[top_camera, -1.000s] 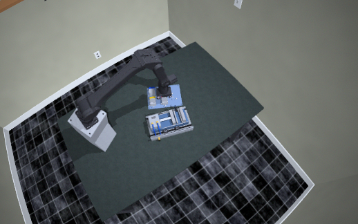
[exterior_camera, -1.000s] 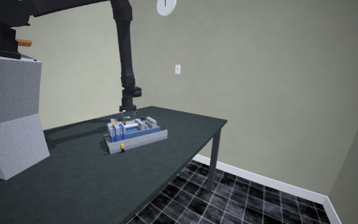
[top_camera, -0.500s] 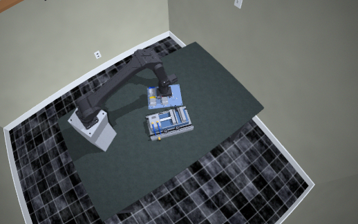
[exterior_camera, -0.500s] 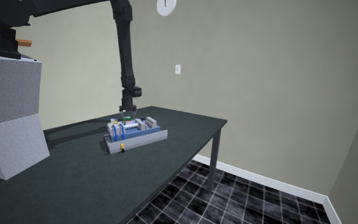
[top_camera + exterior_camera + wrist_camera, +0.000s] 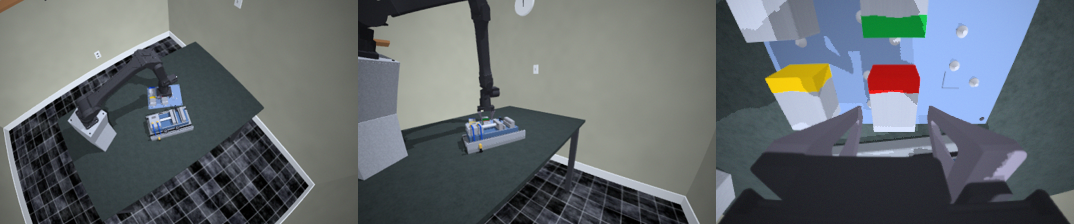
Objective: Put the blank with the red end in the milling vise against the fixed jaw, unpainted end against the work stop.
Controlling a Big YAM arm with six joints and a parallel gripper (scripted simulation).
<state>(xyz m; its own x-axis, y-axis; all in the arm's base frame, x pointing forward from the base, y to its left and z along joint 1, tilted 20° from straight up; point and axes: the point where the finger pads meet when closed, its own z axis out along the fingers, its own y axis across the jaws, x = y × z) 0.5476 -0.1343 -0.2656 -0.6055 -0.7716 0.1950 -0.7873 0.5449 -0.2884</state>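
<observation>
Right now the blue plate is 3 cm ahead of my hand, 4 cm to the left of it and 5 cm below it. Also, from my hand: yellow-ended blank: 7 cm behind, 6 cm to the left, 3 cm below; green-ended blank: 5 cm ahead, 7 cm to the left, 3 cm below; blue-ended blank: 2 cm behind, 13 cm to the left, 3 cm below.
</observation>
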